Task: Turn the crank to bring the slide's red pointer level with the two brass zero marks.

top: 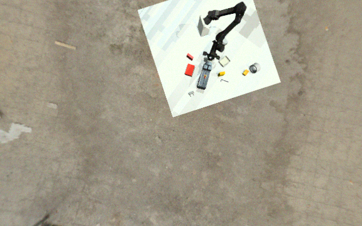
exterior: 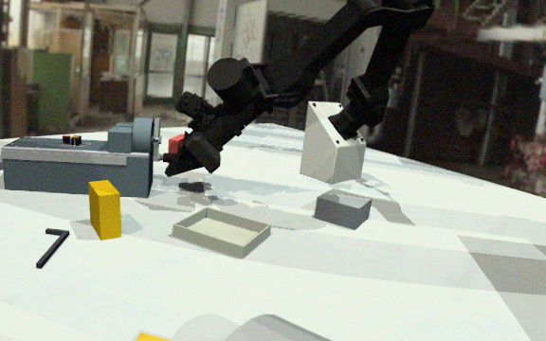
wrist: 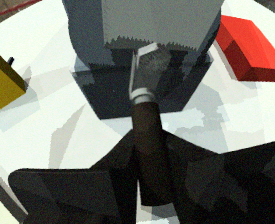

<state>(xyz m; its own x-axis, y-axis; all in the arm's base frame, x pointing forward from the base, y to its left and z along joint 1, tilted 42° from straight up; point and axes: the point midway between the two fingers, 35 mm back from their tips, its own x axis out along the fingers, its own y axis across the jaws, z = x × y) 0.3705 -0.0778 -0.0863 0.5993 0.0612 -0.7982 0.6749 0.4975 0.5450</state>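
Now: gripper tip 1 cm past the dark crank handle, 1 cm to the right of it and 3 cm below it. Also, from my gripper tip: red pointer (14 cm ahead, 12 cm to the right, 5 cm above); then shallow grey tray (5 cm ahead, 19 cm to the left, 3 cm below); then yellow block (17 cm ahead, 8 cm to the left).
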